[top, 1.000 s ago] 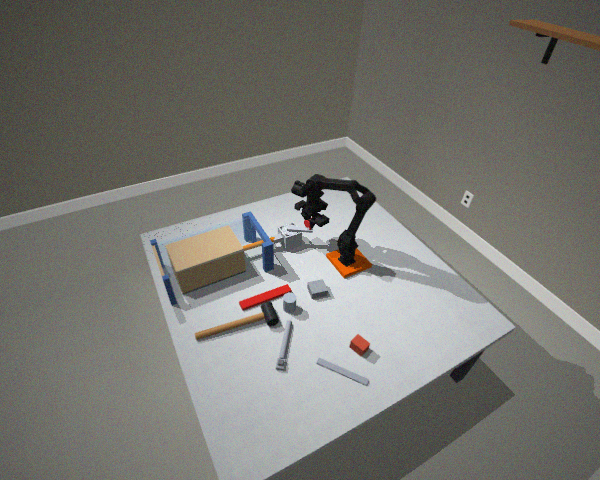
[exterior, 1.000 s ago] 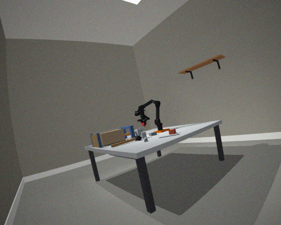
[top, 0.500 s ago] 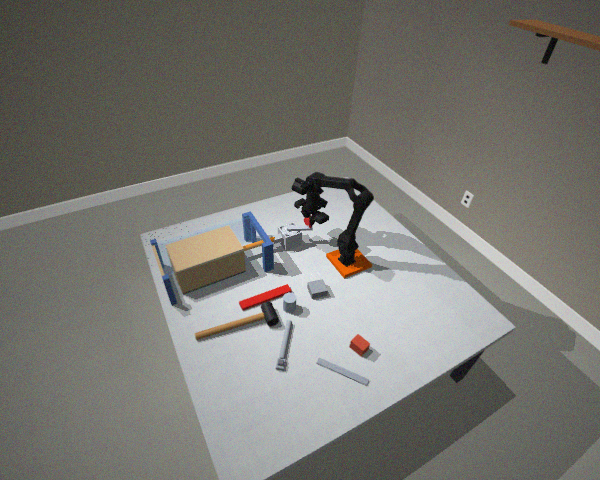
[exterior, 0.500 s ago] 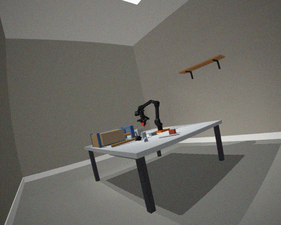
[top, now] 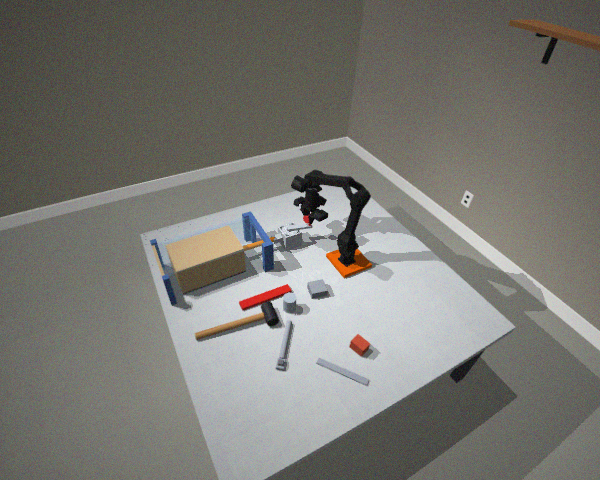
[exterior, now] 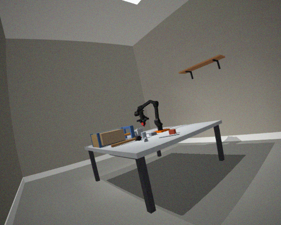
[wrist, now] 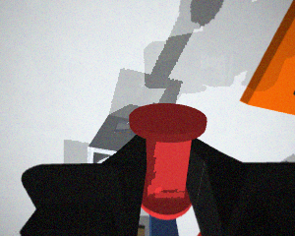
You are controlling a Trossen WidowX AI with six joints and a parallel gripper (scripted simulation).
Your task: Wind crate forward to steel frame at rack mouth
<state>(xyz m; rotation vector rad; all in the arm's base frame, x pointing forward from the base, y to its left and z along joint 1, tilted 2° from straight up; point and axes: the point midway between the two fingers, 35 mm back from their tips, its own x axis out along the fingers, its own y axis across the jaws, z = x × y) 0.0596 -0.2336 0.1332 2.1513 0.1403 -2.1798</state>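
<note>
Now: the grey crank arm 3 cm ahead of my gripper tip, 1 cm to the right of it and 1 cm below it. Also, from my gripper tip: red knob 2 cm above; then grey winch 9 cm below, 8 cm ahead, 4 cm to the right; then grey block 30 cm to the left, 17 cm ahead, 10 cm below.
</note>
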